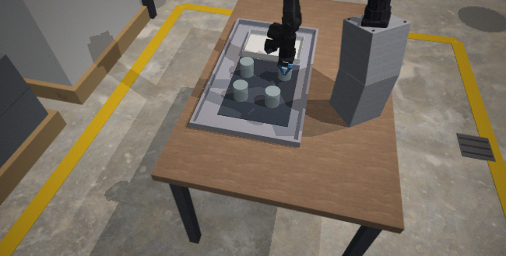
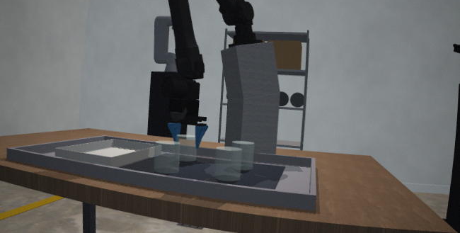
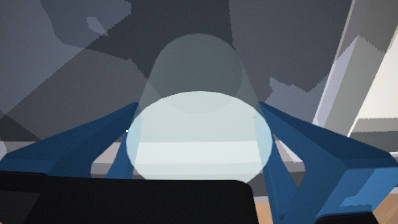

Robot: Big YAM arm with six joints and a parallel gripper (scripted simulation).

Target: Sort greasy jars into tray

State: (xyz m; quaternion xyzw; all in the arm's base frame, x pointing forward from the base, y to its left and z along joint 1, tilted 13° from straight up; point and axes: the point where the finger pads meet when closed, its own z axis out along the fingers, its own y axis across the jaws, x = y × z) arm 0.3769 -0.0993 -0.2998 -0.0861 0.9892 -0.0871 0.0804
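The white-floored tray lies 130 mm ahead of my hand, 200 mm to the right of it and 40 mm below it. Round my hand: steel table top 110 mm ahead, 20 mm to the left, 50 mm below; dark drying mat 70 mm ahead, 120 mm to the left, 50 mm below.
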